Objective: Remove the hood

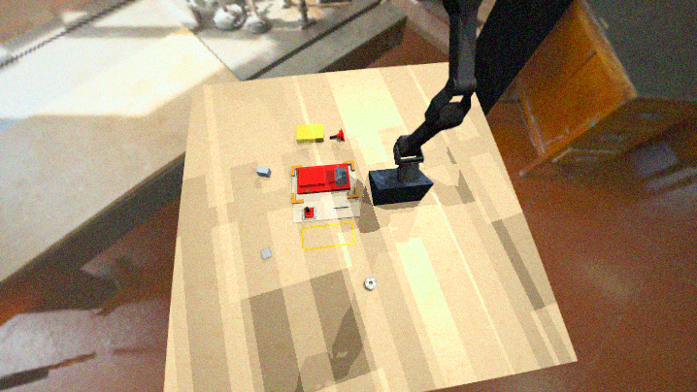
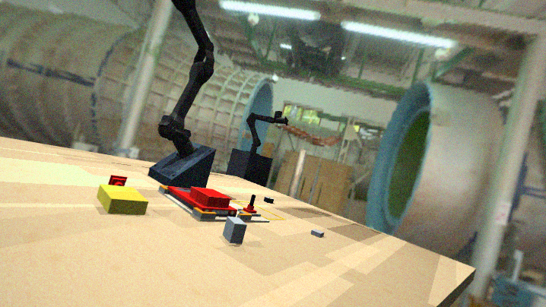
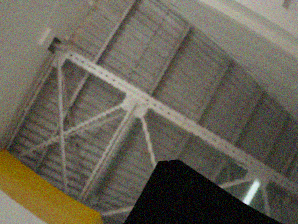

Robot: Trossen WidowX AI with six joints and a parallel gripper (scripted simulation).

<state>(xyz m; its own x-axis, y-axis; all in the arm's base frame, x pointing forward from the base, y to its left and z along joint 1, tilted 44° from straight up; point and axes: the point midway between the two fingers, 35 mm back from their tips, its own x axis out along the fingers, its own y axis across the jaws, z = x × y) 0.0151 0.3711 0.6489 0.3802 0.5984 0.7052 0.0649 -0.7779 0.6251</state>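
The red hood panel lies 28 cm ahead of my gripper tip, 11 cm to the left of it and 83 cm below it. From my gripper tip the other things lie so: yellow block (29 cm ahead, 10 cm to the right, 86 cm below); then grey piece (45 cm ahead, 38 cm to the left, 87 cm below).
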